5 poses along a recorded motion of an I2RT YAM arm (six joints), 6.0 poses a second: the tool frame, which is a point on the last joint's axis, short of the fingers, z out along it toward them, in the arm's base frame.
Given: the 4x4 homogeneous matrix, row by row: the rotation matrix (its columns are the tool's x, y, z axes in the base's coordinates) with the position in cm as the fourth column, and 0 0 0 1 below. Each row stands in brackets.
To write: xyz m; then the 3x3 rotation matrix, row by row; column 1 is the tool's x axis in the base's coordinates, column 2 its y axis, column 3 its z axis. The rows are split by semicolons. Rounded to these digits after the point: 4 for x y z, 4 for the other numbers.
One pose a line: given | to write
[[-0.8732 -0.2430 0.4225 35.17], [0.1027 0.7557 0.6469 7.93], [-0.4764 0.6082 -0.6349 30.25], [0 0 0 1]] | 0.3517 0.0793 0.3025; -0.8732 -0.2430 0.4225; 0.1027 0.7557 0.6469; -0.4764 0.6082 -0.6349
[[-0.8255 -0.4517 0.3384 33.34], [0.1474 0.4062 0.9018 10.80], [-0.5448 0.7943 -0.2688 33.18], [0 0 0 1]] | 0.3334 0.1080 0.3318; -0.8255 -0.4517 0.3384; 0.1474 0.4062 0.9018; -0.5448 0.7943 -0.2688
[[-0.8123 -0.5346 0.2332 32.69], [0.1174 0.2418 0.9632 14.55], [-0.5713 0.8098 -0.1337 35.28], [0 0 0 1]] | 0.3269 0.1455 0.3528; -0.8123 -0.5346 0.2332; 0.1174 0.2418 0.9632; -0.5713 0.8098 -0.1337
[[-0.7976 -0.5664 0.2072 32.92], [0.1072 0.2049 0.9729 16.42], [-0.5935 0.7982 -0.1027 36.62], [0 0 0 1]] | 0.3292 0.1642 0.3662; -0.7976 -0.5664 0.2072; 0.1072 0.2049 0.9729; -0.5935 0.7982 -0.1027
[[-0.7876 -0.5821 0.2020 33.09], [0.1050 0.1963 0.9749 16.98], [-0.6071 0.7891 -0.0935 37.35], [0 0 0 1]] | 0.3309 0.1698 0.3735; -0.7876 -0.5821 0.2020; 0.1050 0.1963 0.9749; -0.6071 0.7891 -0.0935
